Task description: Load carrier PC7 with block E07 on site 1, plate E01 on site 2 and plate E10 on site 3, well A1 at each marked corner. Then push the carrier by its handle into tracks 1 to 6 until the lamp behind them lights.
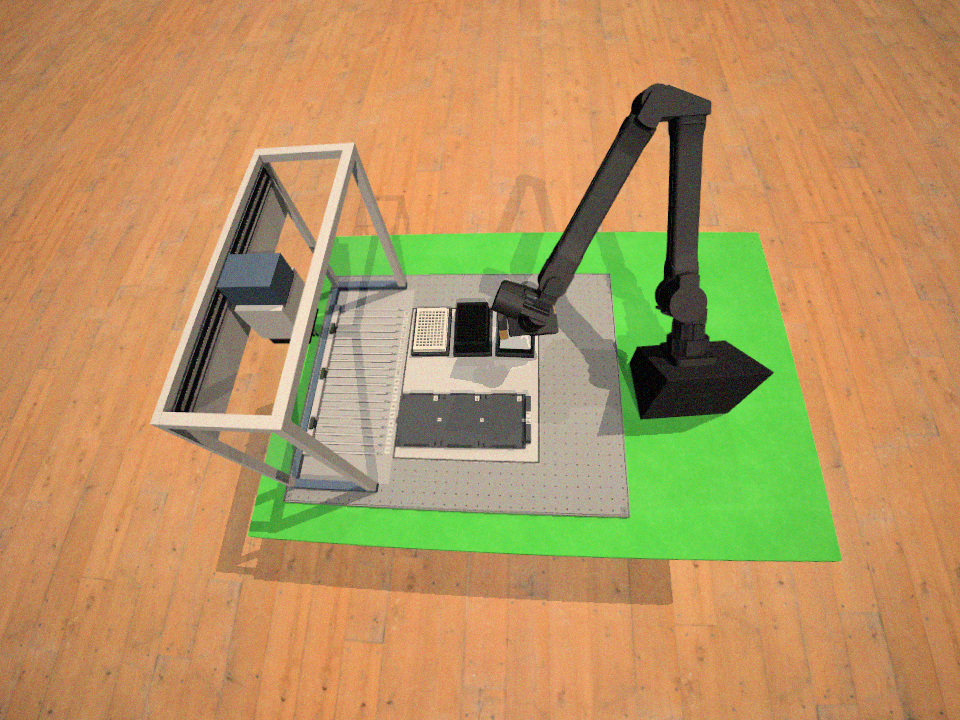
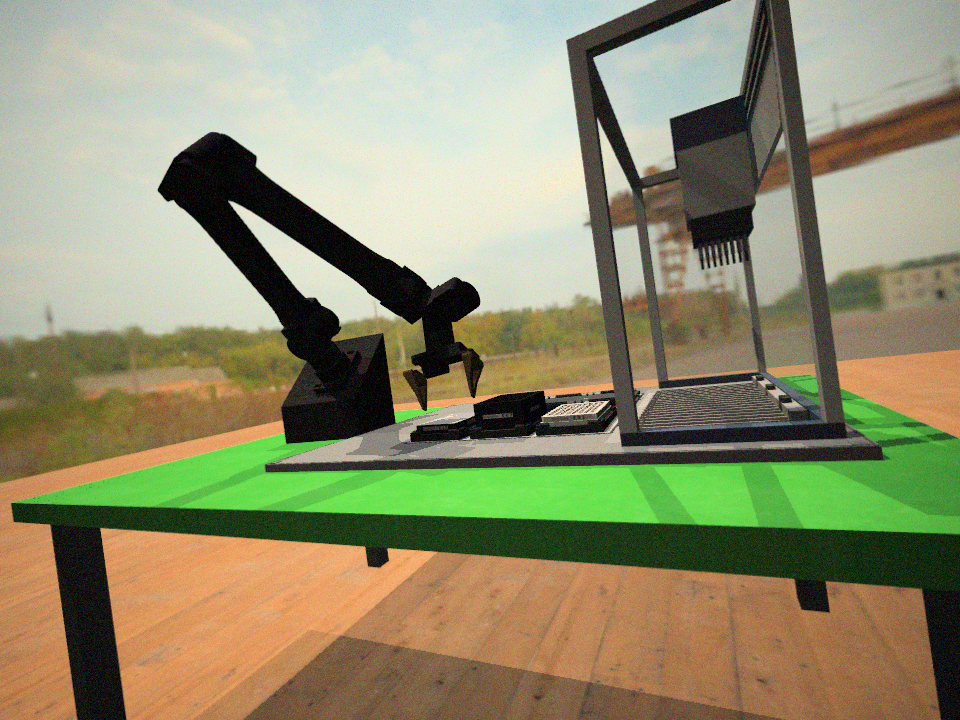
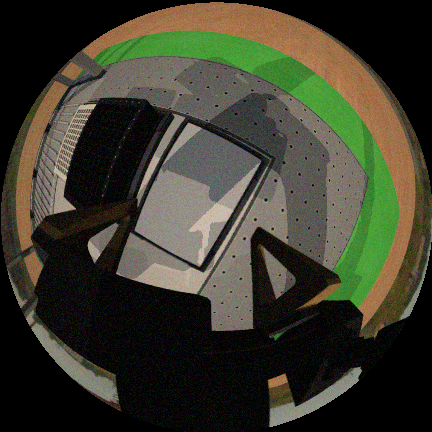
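Seen in the pictures: gripper, between the fingertips: [image 1: 521, 327] [image 2: 448, 403] [image 3: 196, 219]; arm's base, origin of its link: [image 1: 686, 356] [image 2: 338, 372] [image 3: 339, 355].
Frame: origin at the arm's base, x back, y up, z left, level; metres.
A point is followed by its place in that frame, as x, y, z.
My gripper [image 2: 448, 402] @(-0.354, -0.086, -0.151) [image 3: 196, 219] @(-0.354, -0.086, -0.151) is open and empty, above the near end of the labware row. Beneath it lies a low plate with a smooth pale top [image 1: 515, 341] @(-0.371, -0.111, -0.124) [image 2: 443, 425] @(-0.376, -0.114, -0.227) [image 3: 200, 192] @(-0.360, -0.111, -0.168) in a dark nest. Beside it stands a taller black block [image 1: 472, 325] @(-0.478, -0.092, -0.169) [image 2: 507, 410] @(-0.493, -0.097, -0.236) [image 3: 107, 150] @(-0.460, -0.091, -0.178), then a white plate with a grid of wells [image 1: 430, 329] @(-0.591, -0.114, -0.179) [image 2: 577, 413] @(-0.598, -0.112, -0.228) [image 3: 75, 135] @(-0.579, -0.112, -0.189). The long dark grey carrier [image 1: 461, 432] @(-0.514, -0.126, 0.103) lies apart from them, its handle end toward the arm. No labware shows on it. The tracks [image 1: 356, 372] @(-0.790, -0.138, -0.078) [image 2: 701, 406] run under the frame. Labels are unreadable.
An upright metal frame [image 1: 221, 422] @(-0.807, 0.342, 0.219) [image 2: 608, 271] @(-0.677, 0.068, -0.350) stands over the tracks, with a pipetting head [image 1: 259, 282] @(-0.809, 0.322, -0.039) [image 2: 713, 170] hanging inside it. Small dark blocks stand behind the tracks. A perforated grey deck [image 1: 581, 472] @(-0.242, -0.137, 0.210) [image 2: 348, 462] @(-0.273, -0.138, -0.349) lies on the green table [image 1: 721, 480] @(0.074, -0.150, 0.246) [image 2: 387, 496] @(-0.418, -0.150, -0.472).
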